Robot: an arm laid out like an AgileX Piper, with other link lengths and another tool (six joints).
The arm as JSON. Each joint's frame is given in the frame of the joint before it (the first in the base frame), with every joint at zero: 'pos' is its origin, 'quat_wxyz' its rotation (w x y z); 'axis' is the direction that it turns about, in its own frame. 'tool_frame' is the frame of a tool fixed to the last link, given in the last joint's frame.
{
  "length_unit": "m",
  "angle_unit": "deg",
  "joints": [
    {
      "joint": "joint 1",
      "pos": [
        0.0,
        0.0,
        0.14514
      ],
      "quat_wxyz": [
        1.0,
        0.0,
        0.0,
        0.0
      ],
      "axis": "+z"
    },
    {
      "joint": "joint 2",
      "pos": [
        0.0,
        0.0,
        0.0
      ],
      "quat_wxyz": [
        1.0,
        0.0,
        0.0,
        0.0
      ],
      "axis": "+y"
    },
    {
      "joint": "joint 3",
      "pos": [
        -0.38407,
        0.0,
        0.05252
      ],
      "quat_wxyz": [
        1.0,
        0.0,
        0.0,
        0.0
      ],
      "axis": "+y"
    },
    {
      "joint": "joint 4",
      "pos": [
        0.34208,
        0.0,
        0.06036
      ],
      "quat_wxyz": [
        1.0,
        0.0,
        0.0,
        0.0
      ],
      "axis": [
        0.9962,
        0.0,
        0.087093
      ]
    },
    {
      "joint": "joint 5",
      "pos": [
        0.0,
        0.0,
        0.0
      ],
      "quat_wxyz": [
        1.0,
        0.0,
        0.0,
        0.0
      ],
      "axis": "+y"
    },
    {
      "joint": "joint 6",
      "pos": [
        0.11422,
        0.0,
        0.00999
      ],
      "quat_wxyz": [
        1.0,
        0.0,
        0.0,
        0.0
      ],
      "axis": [
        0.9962,
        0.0,
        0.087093
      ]
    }
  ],
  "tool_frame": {
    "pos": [
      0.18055,
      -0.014,
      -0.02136
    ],
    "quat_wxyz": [
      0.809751,
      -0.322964,
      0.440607,
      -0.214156
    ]
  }
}
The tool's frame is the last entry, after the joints.
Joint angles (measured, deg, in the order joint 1, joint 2, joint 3, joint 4, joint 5, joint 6), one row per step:
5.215, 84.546, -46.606, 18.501, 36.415, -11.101
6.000, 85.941, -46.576, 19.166, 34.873, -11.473
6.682, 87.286, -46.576, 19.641, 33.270, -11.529
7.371, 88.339, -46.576, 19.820, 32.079, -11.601
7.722, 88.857, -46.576, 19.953, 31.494, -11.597
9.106, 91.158, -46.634, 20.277, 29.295, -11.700
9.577, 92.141, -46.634, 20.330, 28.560, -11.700
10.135, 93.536, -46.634, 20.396, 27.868, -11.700
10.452, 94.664, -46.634, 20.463, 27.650, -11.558
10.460, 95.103, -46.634, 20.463, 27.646, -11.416
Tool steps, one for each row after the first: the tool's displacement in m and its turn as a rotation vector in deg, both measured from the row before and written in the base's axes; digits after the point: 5 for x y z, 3 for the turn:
0.00496, 0.00610, -0.00784, 0.149, -0.090, 0.340
0.00534, 0.00489, -0.00748, 0.081, -0.169, 0.024
0.00343, 0.00432, -0.00614, -0.110, -0.095, 0.324
0.00159, 0.00238, -0.00302, -0.008, -0.033, 0.108
0.00543, 0.00882, -0.01386, -0.276, 0.121, 0.684
0.00109, 0.00279, -0.00645, -0.169, 0.270, 0.242
-0.00021, 0.00333, -0.00960, -0.235, 0.717, 0.333
-0.00184, 0.00202, -0.00812, -0.121, 0.940, 0.085
-0.00096, -0.00003, -0.00324, -0.036, 0.459, -0.124

